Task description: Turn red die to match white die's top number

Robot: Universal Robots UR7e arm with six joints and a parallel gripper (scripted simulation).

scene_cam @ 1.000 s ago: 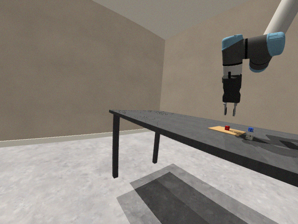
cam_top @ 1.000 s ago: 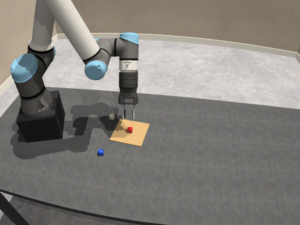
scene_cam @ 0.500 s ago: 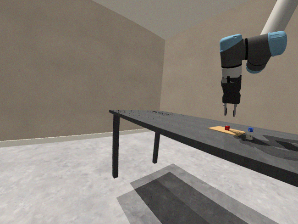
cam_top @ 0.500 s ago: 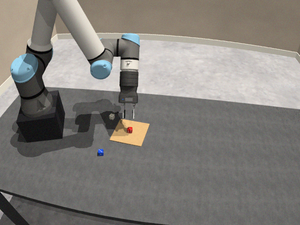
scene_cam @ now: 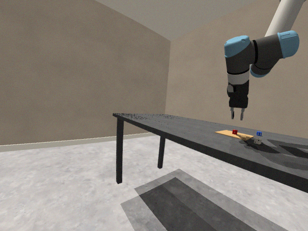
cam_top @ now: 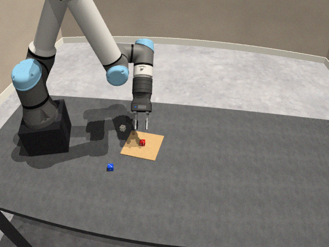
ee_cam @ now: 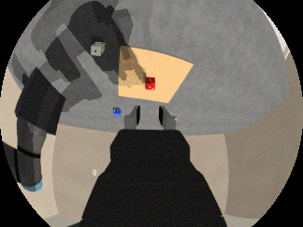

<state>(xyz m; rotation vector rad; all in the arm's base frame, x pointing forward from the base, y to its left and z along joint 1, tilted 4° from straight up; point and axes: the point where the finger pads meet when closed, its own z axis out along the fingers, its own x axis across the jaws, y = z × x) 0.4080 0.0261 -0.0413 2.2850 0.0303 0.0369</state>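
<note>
Right now my hand is 1 cm to the left of the red die and 8 cm above it. Round my hand: blue die 10 cm behind, 15 cm to the right, 9 cm below; white die 10 cm behind, 7 cm to the left, 9 cm below; tan mat 1 cm to the right, 9 cm below.
</note>
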